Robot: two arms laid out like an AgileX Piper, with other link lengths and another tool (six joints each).
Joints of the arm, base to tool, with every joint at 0 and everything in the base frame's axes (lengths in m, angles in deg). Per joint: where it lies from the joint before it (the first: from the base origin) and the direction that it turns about. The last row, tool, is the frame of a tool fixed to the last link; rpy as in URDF.
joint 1: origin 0 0 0.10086 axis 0 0 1
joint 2: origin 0 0 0 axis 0 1 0
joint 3: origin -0.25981 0 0.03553 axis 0 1 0
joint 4: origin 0.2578 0 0.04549 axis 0.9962 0 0.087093
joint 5: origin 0 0 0 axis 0 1 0
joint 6: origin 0.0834 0 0.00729 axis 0.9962 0 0.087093
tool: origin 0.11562 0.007 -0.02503 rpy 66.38 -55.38 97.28
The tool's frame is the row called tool.
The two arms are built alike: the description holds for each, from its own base.
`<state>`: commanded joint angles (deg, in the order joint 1, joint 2, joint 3, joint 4, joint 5, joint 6); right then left.
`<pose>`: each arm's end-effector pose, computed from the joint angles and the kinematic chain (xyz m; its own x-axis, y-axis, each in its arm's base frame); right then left.
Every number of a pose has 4 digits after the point.
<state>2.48 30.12 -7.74 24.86 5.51 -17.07 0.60 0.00 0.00 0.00 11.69 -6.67</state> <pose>0.2162 0.0289 0.1000 0.3041 0.4612 0.8336 -0.0009 -0.8749 0.4844 0.1892 0.0049 0.1236 0.0811 0.6566 0.7499 -0.1721 -0.7318 0.6594</pose>
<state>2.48 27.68 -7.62 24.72 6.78 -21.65 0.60 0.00 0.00 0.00 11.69 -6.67</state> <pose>0.2134 0.0277 0.1041 0.2623 0.5320 0.8051 0.0187 -0.8370 0.5469 0.1892 0.0049 0.1236 0.0811 0.6566 0.7499 -0.1721 -0.7318 0.6594</pose>
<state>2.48 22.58 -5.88 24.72 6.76 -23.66 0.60 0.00 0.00 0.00 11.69 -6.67</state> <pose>0.2088 0.0263 0.1096 0.2061 0.5592 0.8030 -0.0064 -0.8199 0.5725 0.1892 0.0049 0.1236 0.0811 0.6566 0.7499 -0.1721 -0.7318 0.6594</pose>
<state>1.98 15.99 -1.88 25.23 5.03 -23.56 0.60 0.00 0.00 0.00 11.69 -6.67</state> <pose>0.2030 0.0223 0.1077 0.1603 0.5460 0.8223 -0.0665 -0.8252 0.5609 0.1892 0.0049 0.1236 0.0811 0.6566 0.7499 -0.1721 -0.7318 0.6594</pose>
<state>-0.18 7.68 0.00 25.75 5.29 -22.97 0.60 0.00 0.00 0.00 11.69 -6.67</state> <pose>0.1990 0.0159 0.1216 0.0912 0.5235 0.8471 -0.1572 -0.8324 0.5314 0.1892 0.0049 0.1236 0.0811 0.6566 0.7499 -0.1721 -0.7318 0.6594</pose>
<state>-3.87 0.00 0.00 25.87 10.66 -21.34 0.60 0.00 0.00 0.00 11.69 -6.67</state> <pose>0.1912 0.0125 0.1319 0.0629 0.4977 0.8651 -0.2047 -0.8419 0.4992 0.1892 0.0049 0.1236 0.0811 0.6566 0.7499 -0.1721 -0.7318 0.6594</pose>
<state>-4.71 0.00 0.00 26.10 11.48 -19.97 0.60 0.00 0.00 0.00 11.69 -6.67</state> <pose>0.1906 0.0120 0.1297 0.0789 0.4724 0.8779 -0.2070 -0.8536 0.4779 0.1892 0.0049 0.1236 0.0811 0.6566 0.7499 -0.1721 -0.7318 0.6594</pose>
